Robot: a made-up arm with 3 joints. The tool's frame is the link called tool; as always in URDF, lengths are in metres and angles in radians. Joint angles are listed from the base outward. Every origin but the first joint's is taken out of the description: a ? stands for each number. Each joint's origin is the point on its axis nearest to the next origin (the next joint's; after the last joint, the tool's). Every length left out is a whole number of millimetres.
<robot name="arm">
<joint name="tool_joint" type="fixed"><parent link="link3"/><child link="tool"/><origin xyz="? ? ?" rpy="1.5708 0 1.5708"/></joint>
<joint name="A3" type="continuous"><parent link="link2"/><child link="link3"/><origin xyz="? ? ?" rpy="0 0 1.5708"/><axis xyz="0 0 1"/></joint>
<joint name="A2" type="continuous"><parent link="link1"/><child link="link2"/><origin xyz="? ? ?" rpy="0 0 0"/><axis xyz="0 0 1"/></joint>
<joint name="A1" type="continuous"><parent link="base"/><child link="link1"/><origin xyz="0 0.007 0.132" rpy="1.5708 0 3.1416"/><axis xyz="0 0 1"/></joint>
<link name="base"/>
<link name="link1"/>
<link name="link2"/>
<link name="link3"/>
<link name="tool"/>
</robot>
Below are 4 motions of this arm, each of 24 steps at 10 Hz.
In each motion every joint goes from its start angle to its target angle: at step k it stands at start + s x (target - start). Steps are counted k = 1, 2, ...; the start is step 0. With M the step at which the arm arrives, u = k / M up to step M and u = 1 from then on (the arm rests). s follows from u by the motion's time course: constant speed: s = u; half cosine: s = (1 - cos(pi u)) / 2; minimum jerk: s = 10 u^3 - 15 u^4 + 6 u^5.
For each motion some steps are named. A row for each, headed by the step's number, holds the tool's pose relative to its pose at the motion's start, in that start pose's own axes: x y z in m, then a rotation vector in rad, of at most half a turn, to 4 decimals.
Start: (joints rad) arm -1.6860 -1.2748 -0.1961
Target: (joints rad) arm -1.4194 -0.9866 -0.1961
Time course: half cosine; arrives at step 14
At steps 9, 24:
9: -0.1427 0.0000 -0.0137 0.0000 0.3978 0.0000
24: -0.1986 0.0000 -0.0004 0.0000 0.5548 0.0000

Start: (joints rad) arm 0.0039 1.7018 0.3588
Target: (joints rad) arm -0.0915 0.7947 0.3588
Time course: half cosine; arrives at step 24
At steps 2, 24:
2: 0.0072 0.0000 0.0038 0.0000 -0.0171 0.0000
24: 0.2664 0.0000 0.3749 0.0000 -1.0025 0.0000

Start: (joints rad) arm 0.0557 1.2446 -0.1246
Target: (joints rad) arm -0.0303 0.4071 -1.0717
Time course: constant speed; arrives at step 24
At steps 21, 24:
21: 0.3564 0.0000 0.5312 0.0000 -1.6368 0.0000
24: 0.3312 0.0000 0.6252 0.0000 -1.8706 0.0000

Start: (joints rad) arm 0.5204 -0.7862 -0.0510
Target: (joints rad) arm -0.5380 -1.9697 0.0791
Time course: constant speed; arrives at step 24
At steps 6, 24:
6: 0.1703 0.0000 0.0905 0.0000 -0.5279 0.0000
24: 0.0728 0.0000 0.5669 0.0000 -2.1118 0.0000

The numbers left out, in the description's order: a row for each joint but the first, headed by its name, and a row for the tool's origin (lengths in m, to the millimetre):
tool: -0.345 0.059 0
A3: -0.115 -0.106 0
A2: 0.271 -0.041 0

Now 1 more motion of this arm.
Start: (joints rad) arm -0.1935 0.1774 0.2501
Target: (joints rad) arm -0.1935 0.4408 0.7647
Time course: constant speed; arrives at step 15
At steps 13, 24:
13: -0.2487 0.0000 0.0094 0.0000 0.6743 0.0000
24: -0.2832 0.0000 0.0246 0.0000 0.7780 0.0000

